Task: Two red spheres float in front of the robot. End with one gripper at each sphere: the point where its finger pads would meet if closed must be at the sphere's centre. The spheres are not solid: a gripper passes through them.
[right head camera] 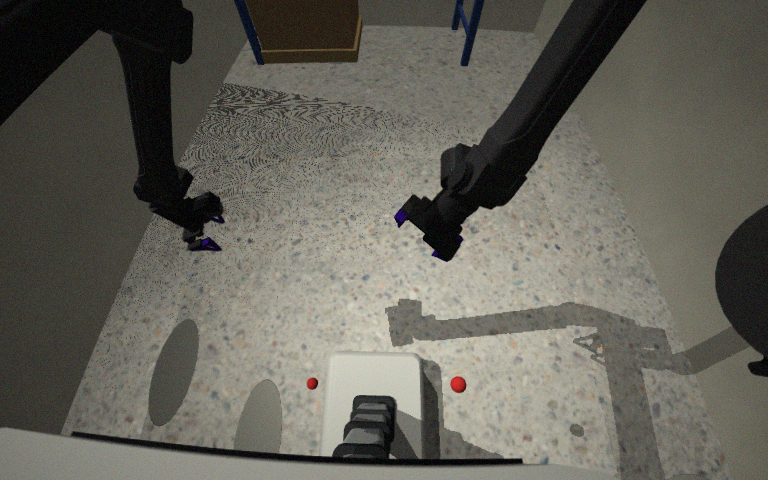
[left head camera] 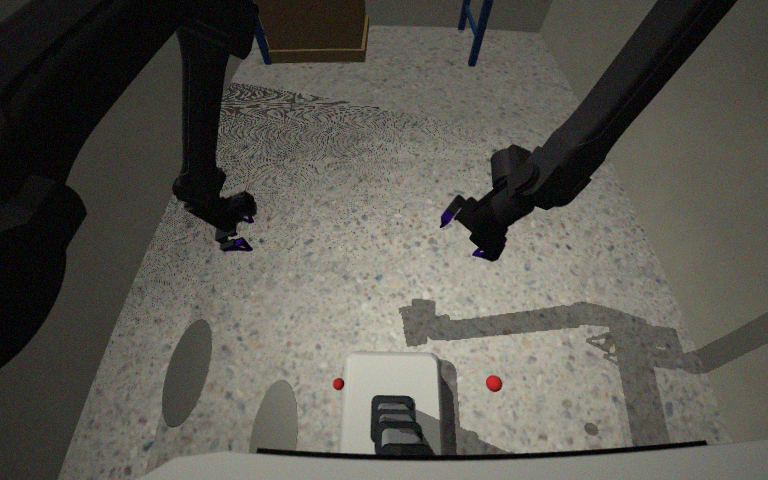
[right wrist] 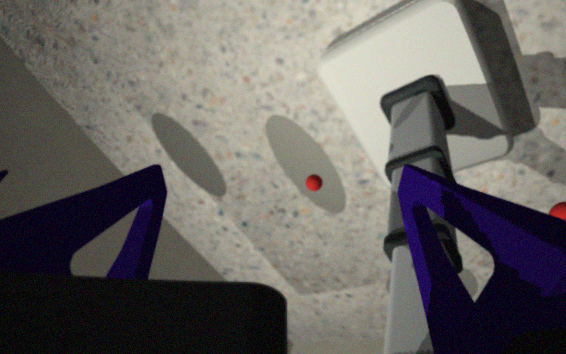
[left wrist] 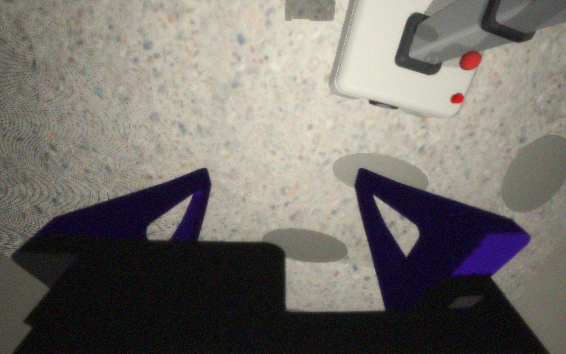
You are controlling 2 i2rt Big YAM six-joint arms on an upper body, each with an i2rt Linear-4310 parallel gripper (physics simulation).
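Places are measured from the left arm's base along level axes (x down, y back, z left), in metres.
Pixels of known places: left gripper, fingertip midpoint: (right head camera: 222, 236) (left head camera: 251, 236) (right wrist: 29, 189) (left wrist: 282, 176); right gripper, fingertip midpoint: (right head camera: 416, 239) (left head camera: 457, 239) (right wrist: 282, 178).
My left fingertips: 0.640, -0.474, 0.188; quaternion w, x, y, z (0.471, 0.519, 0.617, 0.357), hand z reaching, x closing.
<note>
Ahead of a thing's pixels: the offset from my left fingertips to its middle, as dx, dy, dz. Level surfaces: height alone.
A smaller red sphere {+0.369, +0.388, -0.243} (left head camera: 338, 383) (right head camera: 312, 383) (right wrist: 314, 183) floats left of the white base in the head views. A larger red sphere {+0.072, +0.378, -0.685} (left head camera: 493, 383) (right head camera: 458, 384) (right wrist: 558, 211) floats right of it. In the left wrist view a bigger red sphere (left wrist: 470, 60) and a smaller red sphere (left wrist: 457, 98) show at upper right; I cannot tell which is which. My left gripper (left head camera: 250, 233) (right head camera: 221, 233) (left wrist: 282, 176) is open, above and left of both spheres in the head views. My right gripper (left head camera: 458, 240) (right head camera: 417, 241) (right wrist: 282, 178) is open, above them in the pictures. Both grippers are apart from the spheres.
The white base {dx +0.876} (left head camera: 390, 373) (right head camera: 373, 370) (left wrist: 370, 65) (right wrist: 360, 85) with its grey column stands between the spheres in the head views. A brown box (left head camera: 317, 55) (right head camera: 310, 56) and blue legs (left head camera: 477, 39) (right head camera: 470, 39) stand at the back. Arm shadows cross the speckled floor.
</note>
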